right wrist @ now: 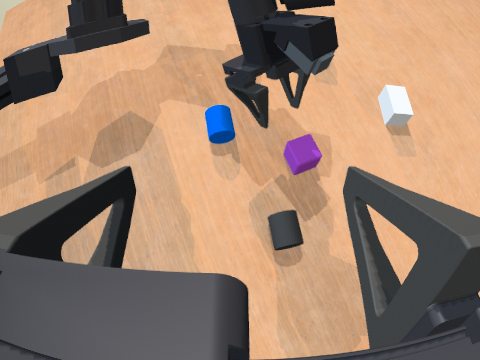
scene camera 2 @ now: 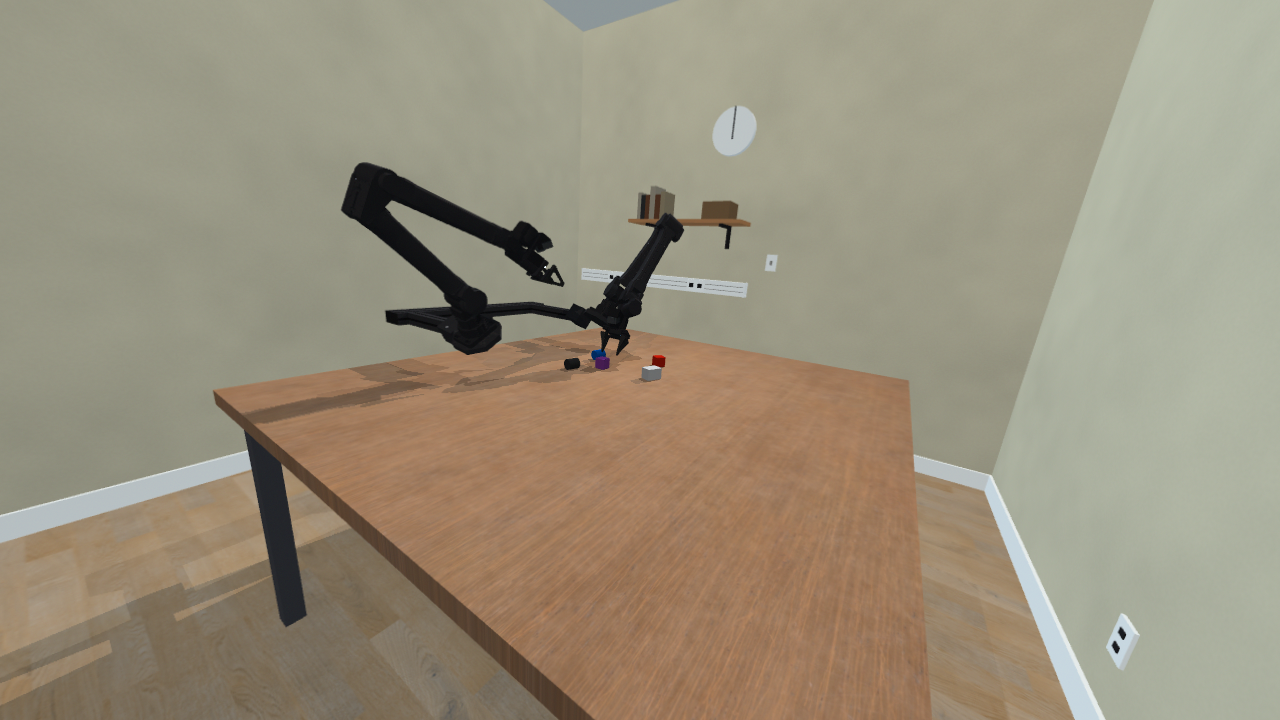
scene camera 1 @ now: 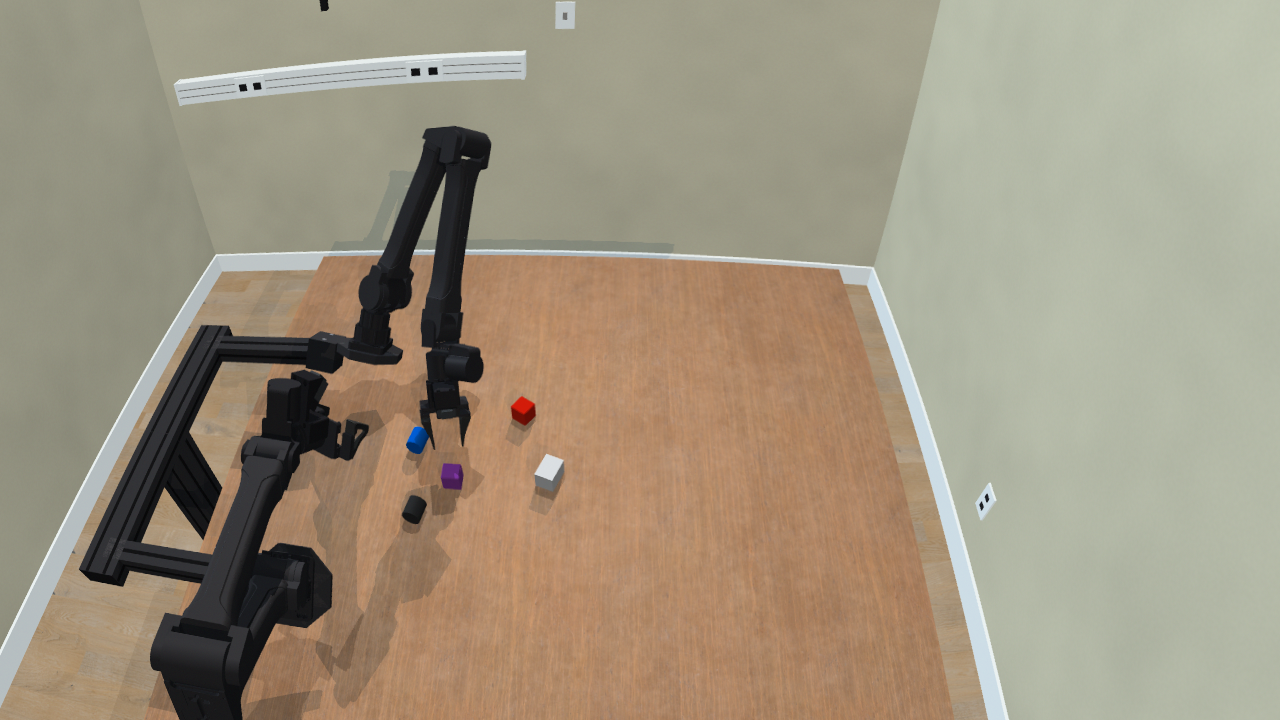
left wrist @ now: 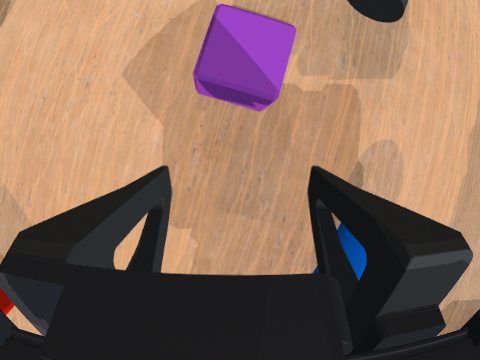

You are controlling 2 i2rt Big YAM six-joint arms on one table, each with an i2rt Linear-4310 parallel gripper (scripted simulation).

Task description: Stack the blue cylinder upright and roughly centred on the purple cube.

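The left gripper (left wrist: 239,178) (right wrist: 280,117) is visible, as is the right gripper (scene camera 1: 348,419). Purple cube (left wrist: 243,59) (right wrist: 302,154) present. Blue cylinder (right wrist: 220,127) (left wrist: 354,250) also present.
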